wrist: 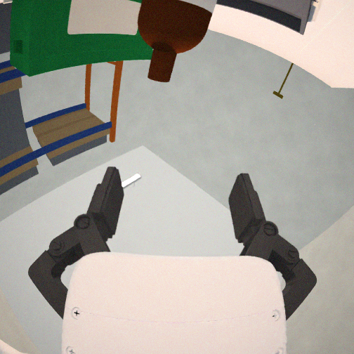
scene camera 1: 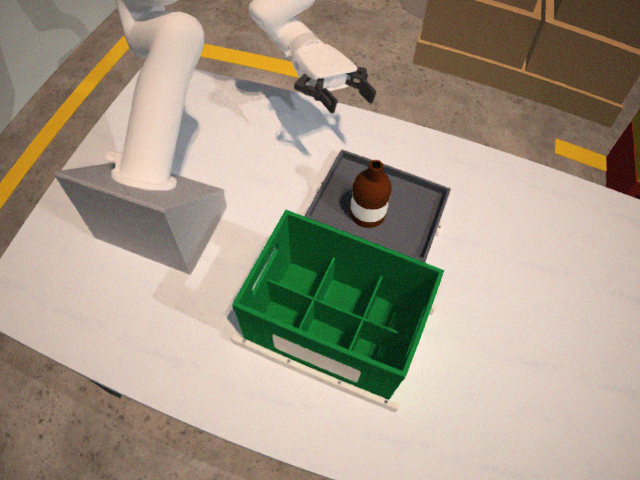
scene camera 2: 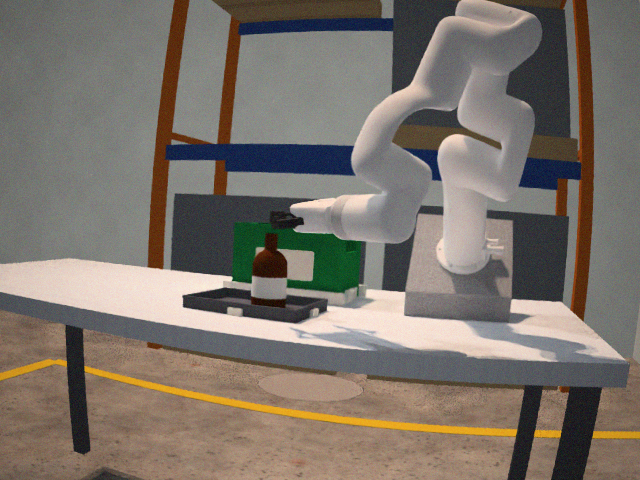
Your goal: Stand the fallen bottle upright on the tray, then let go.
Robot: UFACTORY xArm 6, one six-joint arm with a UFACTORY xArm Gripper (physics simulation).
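Where they show: gripper, fingertip midpoint: [scene camera 1: 354, 102] [scene camera 2: 292, 216]; arm's base, link origin: [scene camera 1: 143, 180] [scene camera 2: 463, 253].
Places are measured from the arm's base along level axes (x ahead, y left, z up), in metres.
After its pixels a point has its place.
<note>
A brown bottle [scene camera 1: 371, 192] @(x 0.404, y 0.124, z -0.025 m) [scene camera 2: 269, 265] @(x 0.391, y 0.188, z -0.043 m) [wrist: 172, 25] with a white label stands upright on the dark grey tray [scene camera 1: 408, 227] @(x 0.490, y 0.146, z -0.134 m) [scene camera 2: 206, 301] @(x 0.497, y 0.263, z -0.120 m), inside its low rim. In the wrist view the bottle appears upside down at the top, its neck apart from the fingers. My gripper [scene camera 1: 353, 98] @(x 0.329, y 0.256, z 0.060 m) [scene camera 2: 285, 219] @(x 0.329, y 0.256, z 0.060 m) [wrist: 177, 183] is open with nothing between its fingers. It is clear of the bottle, above the table and to the tray's back left in the first scene view, and higher than the bottle's mouth in the second scene view.
A green crate [scene camera 1: 336, 364] @(x 0.438, y -0.200, z -0.036 m) [scene camera 2: 330, 258] @(x 0.307, y -0.001, z -0.033 m) [wrist: 45, 45] with empty compartments stands right beside the tray on the white table [scene camera 1: 516, 361] @(x 0.757, y -0.069, z -0.139 m) [scene camera 2: 129, 289] @(x 0.773, y 0.126, z -0.139 m). The arm's grey base block [scene camera 1: 139, 217] @(x 0.053, y -0.091, z 0.033 m) [scene camera 2: 457, 304] @(x 0.005, y 0.081, z -0.106 m) stands on the table. Brown boxes [scene camera 1: 480, 41] are beyond the table.
</note>
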